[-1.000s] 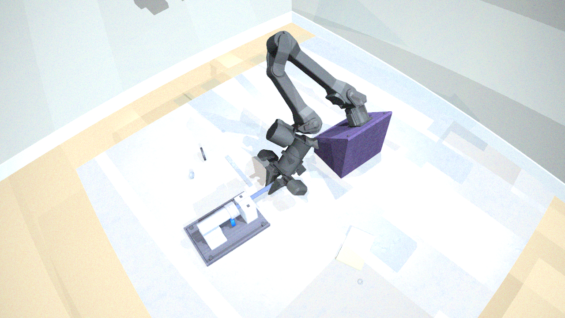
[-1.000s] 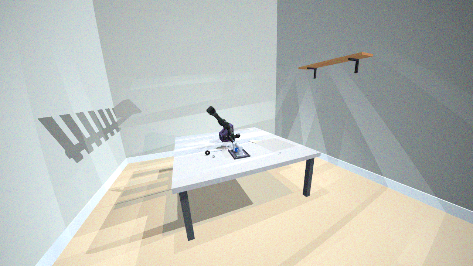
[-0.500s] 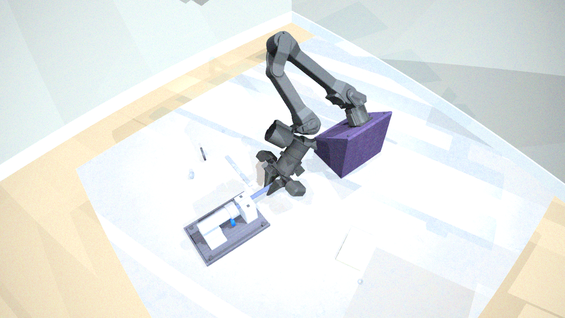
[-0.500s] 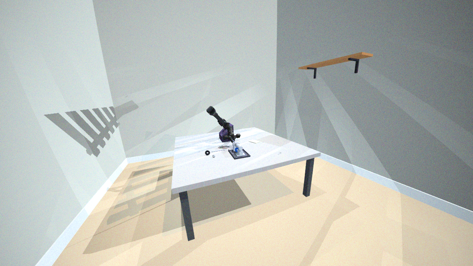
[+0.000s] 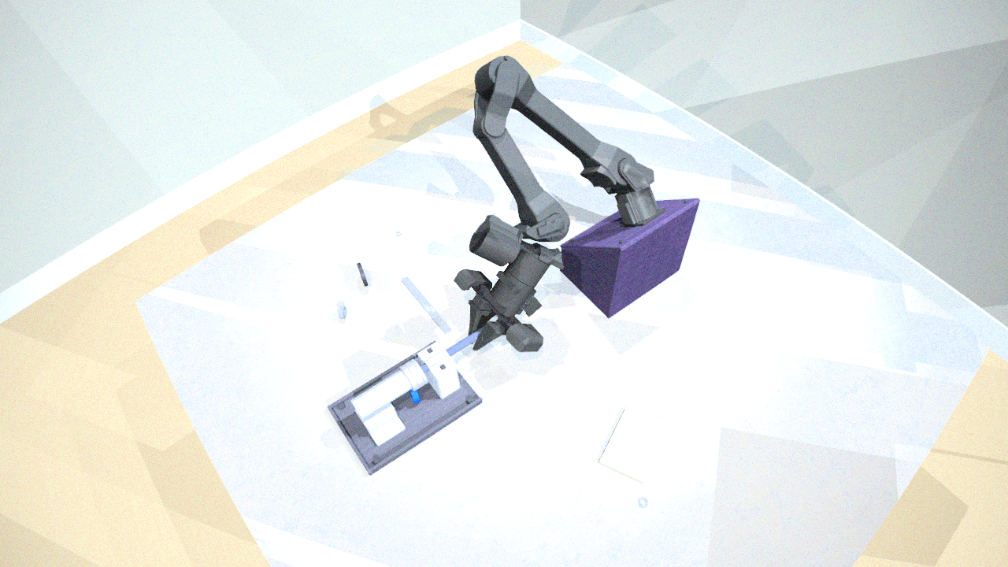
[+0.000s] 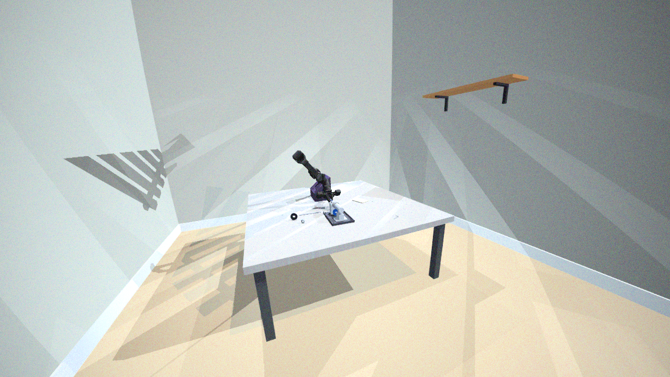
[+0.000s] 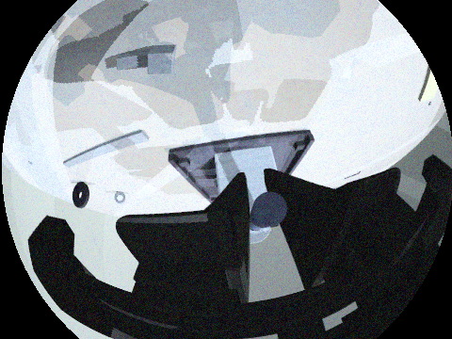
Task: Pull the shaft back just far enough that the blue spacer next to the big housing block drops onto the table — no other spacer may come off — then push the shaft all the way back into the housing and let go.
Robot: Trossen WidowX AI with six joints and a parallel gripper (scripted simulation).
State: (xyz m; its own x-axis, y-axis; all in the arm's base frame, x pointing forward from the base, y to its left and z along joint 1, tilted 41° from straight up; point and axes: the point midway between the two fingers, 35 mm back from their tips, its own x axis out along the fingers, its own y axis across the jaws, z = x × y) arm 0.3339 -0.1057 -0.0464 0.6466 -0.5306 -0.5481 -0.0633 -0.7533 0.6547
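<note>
Now: the shaft 6 cm ahead of my gripper tip and 3 cm above it. Also, from my gripper tip: blue spacer (12 cm ahead, 1 cm to the right, 2 cm below); then black ring (5 cm ahead, 29 cm to the right, 3 cm below); then thin metal strip (1 cm behind, 16 cm to the right, 5 cm below).
</note>
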